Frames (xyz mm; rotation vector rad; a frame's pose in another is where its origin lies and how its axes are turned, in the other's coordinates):
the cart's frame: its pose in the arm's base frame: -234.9 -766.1 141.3 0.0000 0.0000 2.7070
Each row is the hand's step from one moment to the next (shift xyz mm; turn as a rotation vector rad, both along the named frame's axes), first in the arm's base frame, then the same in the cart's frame.
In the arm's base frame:
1: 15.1 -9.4 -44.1 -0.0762 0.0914 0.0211
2: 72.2 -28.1 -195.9 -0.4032 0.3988 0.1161
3: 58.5 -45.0 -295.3 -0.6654 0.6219 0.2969
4: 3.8 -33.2 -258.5 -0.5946 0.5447 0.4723
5: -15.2 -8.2 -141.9 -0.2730 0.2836 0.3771
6: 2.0 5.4 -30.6 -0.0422 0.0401 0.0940
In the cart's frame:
1: -17.7 2.2 -44.1 0.1076 -0.0508 0.0211
2: -77.3 -4.9 -195.9 0.5336 -0.1920 0.1161
3: -72.0 16.2 -295.3 0.8654 -0.2839 0.2969
4: -17.4 28.5 -258.5 0.7687 -0.2437 0.4723
5: 10.3 13.8 -141.9 0.3670 -0.1423 0.3771
6: 0.5 -5.7 -30.6 0.0552 -0.0186 0.0940

